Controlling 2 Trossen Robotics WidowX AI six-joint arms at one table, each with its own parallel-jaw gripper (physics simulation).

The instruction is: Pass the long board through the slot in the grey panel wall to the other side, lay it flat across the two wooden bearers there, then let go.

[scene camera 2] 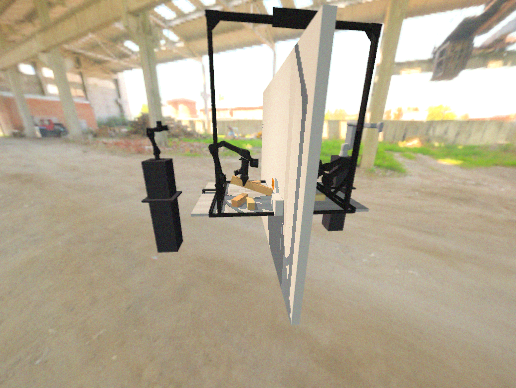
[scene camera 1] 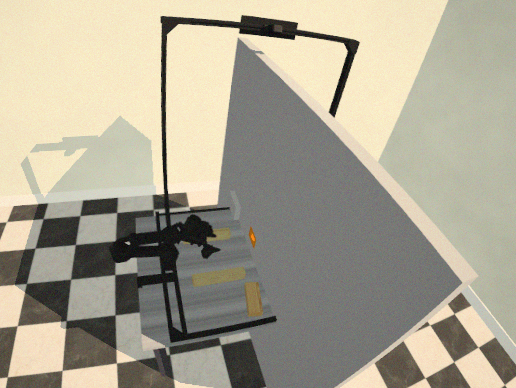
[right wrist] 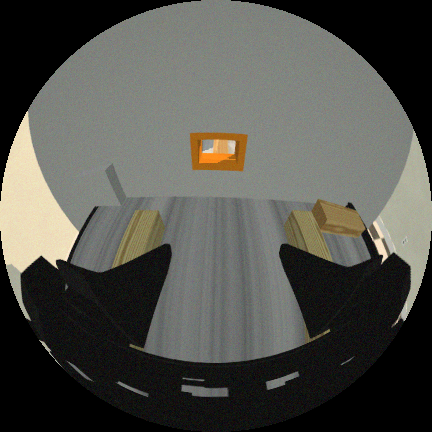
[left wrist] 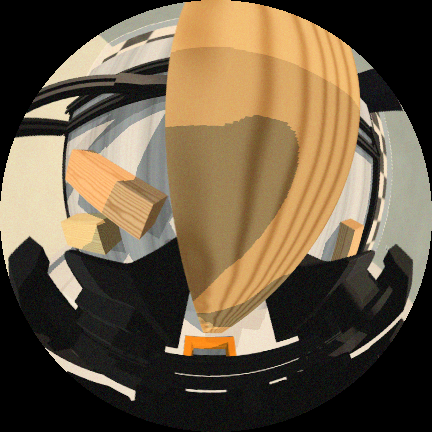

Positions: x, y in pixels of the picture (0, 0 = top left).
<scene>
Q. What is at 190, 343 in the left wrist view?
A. An orange-framed slot.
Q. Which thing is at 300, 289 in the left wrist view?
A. My left gripper.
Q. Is my right gripper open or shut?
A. Open.
</scene>
